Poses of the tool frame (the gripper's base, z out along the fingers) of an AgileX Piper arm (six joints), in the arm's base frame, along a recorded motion.
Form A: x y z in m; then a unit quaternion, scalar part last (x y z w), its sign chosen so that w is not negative.
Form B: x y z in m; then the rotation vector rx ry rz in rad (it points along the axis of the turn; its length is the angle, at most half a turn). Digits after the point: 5 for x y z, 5 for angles.
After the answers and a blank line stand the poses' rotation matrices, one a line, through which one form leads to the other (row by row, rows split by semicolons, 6 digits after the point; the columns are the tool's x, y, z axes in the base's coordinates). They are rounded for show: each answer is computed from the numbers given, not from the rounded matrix.
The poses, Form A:
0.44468 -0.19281 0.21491 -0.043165 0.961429 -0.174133 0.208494
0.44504 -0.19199 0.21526 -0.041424 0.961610 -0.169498 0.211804
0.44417 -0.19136 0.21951 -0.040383 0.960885 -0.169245 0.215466
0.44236 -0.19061 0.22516 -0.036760 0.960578 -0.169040 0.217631
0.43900 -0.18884 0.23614 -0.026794 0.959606 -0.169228 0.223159
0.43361 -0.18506 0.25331 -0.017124 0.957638 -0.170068 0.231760
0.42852 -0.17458 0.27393 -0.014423 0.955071 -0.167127 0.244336
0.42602 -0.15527 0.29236 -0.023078 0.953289 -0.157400 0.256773
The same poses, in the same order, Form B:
0.44468 -0.19281 0.21491 -0.12011 2.67534 -0.48456
0.44504 -0.19199 0.21526 -0.11507 2.67113 -0.47083
0.44417 -0.19136 0.21951 -0.11196 2.66393 -0.46921
0.44236 -0.19061 0.22516 -0.10180 2.66003 -0.46810
0.43900 -0.18884 0.23614 -0.07398 2.64958 -0.46726
0.43361 -0.18506 0.25331 -0.04707 2.63222 -0.46746
0.42852 -0.17458 0.27393 -0.03938 2.60800 -0.45637
0.42602 -0.15527 0.29236 -0.06262 2.58646 -0.42706

-0.909334 -0.010389 0.415937; -0.155611 0.935629 -0.316833; -0.385871 -0.352832 -0.852416
-0.906846 -0.007867 0.421388; -0.151468 0.939109 -0.308434; -0.393303 -0.343529 -0.852819
-0.903887 -0.004674 0.427745; -0.150540 0.939451 -0.307848; -0.400407 -0.342652 -0.849861
-0.902571 0.002955 0.430531; -0.144199 0.940148 -0.308752; -0.405676 -0.340753 -0.848124
-0.898964 0.024106 0.437358; -0.126953 0.941288 -0.312826; -0.419221 -0.336743 -0.843124
-0.891988 0.046033 0.449709; -0.111627 0.941567 -0.317790; -0.438060 -0.333665 -0.834728
-0.880184 0.054120 0.471537; -0.109220 0.943721 -0.312188; -0.461895 -0.326284 -0.824737
-0.867070 0.036832 0.496823; -0.124832 0.949385 -0.288244; -0.482293 -0.311947 -0.818586

